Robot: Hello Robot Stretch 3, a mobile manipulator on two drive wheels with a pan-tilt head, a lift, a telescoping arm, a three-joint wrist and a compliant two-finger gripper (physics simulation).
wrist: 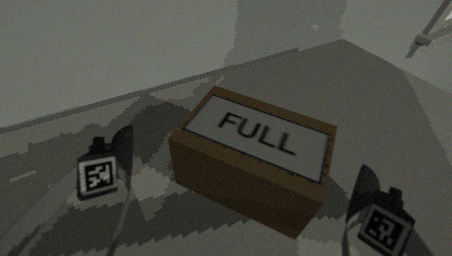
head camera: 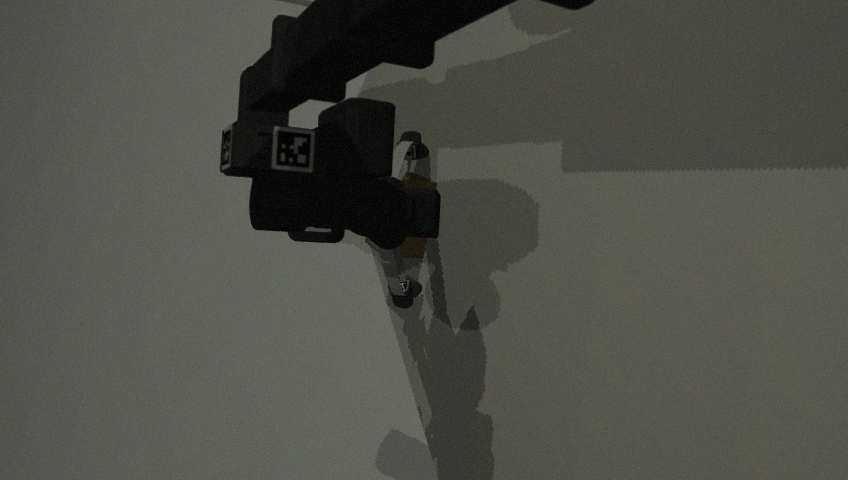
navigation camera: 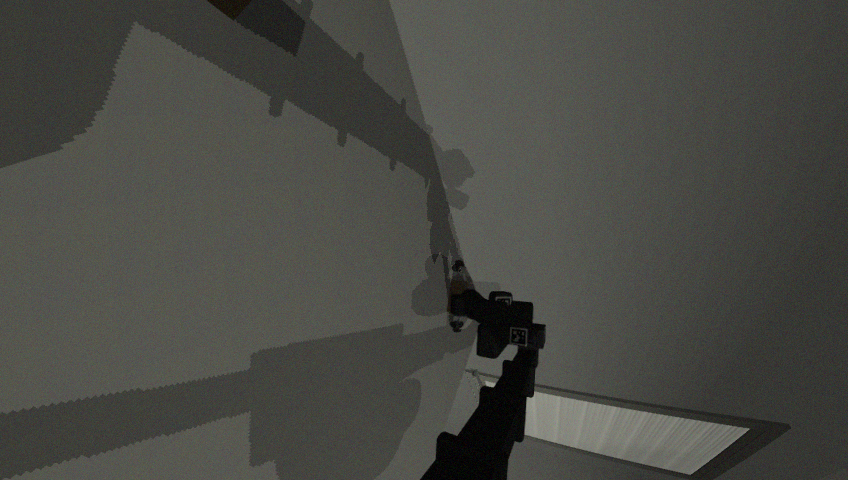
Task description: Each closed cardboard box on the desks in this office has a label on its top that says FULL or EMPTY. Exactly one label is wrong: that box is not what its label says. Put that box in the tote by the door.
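Frame: origin at the robot's base, x left, y back, z up, level; centimetres.
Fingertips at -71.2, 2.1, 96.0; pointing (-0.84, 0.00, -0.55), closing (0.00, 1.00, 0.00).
A point is followed by its place in that frame, as x, y, z.
A brown cardboard box [head camera: 414, 248] @[-68.8, -1.2, 96.4] [navigation camera: 457, 287] @[-68.6, -0.4, 97.3] [wrist: 250, 190] sits upright on the grey desk top [head camera: 654, 309] @[-34.8, -4.3, 95.0] [navigation camera: 226, 237] @[-11.9, -7.6, 95.1] [wrist: 370, 90]. Its top label [wrist: 257, 135] reads FULL in the wrist view. My gripper [head camera: 409, 218] @[-71.2, 2.1, 96.0] [navigation camera: 457, 295] @[-71.2, 2.1, 96.0] [wrist: 239, 163] @[-71.2, 2.1, 96.0] is open, with one fingertip on each side of the box and a gap to each side in the wrist view. The wrist hides much of the box in the head and navigation views. The inside of the closed box is hidden. The tote does not show in these views.
A pale wall [head camera: 119, 267] @[-89.2, -5.5, 127.1] [navigation camera: 624, 208] @[-74.6, -21.8, 139.2] [wrist: 100, 50] rises along the desk's back edge, close to the box. A bright window [navigation camera: 630, 431] @[-162.5, 76.9, 161.0] is at the lower right of the navigation view. Part of another brown thing [navigation camera: 230, 7] @[-7.4, -31.3, 96.4] shows at that view's top left edge.
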